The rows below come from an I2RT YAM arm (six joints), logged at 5 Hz.
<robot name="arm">
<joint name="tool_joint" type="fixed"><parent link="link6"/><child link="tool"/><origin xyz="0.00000 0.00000 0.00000" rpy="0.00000 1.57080 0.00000"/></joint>
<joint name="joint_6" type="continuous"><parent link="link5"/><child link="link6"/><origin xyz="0.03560 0.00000 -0.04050" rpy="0.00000 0.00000 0.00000"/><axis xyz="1 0 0"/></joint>
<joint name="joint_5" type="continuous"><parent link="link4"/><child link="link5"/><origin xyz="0.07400 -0.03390 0.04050" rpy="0.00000 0.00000 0.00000"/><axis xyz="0 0 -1"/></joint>
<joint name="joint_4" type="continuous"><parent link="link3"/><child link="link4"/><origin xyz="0.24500 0.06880 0.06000" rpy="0.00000 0.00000 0.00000"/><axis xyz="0 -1 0"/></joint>
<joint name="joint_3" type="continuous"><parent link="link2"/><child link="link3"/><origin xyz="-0.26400 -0.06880 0.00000" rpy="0.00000 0.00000 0.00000"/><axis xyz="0 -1 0"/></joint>
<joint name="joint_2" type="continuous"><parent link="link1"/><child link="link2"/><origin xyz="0.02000 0.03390 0.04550" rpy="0.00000 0.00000 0.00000"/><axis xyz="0 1 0"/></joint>
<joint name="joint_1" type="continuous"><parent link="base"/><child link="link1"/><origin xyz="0.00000 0.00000 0.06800" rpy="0.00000 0.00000 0.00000"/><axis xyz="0 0 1"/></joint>
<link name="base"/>
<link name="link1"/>
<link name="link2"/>
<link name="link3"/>
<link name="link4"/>
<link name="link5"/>
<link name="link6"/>
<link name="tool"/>
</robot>
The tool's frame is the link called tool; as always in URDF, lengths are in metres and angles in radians. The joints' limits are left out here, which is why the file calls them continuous.
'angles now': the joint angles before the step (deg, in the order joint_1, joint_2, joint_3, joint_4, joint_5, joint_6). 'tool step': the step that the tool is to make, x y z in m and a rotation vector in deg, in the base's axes. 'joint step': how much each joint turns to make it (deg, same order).
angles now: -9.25, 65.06, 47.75, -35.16, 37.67, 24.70
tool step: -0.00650, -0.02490, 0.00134, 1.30, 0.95, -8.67
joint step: -6.55, 1.41, 1.80, -3.42, 0.39, 2.96
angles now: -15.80, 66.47, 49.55, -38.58, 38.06, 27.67
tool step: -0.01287, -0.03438, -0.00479, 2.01, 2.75, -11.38
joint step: -9.28, 2.71, 1.61, -3.97, 0.33, 2.90
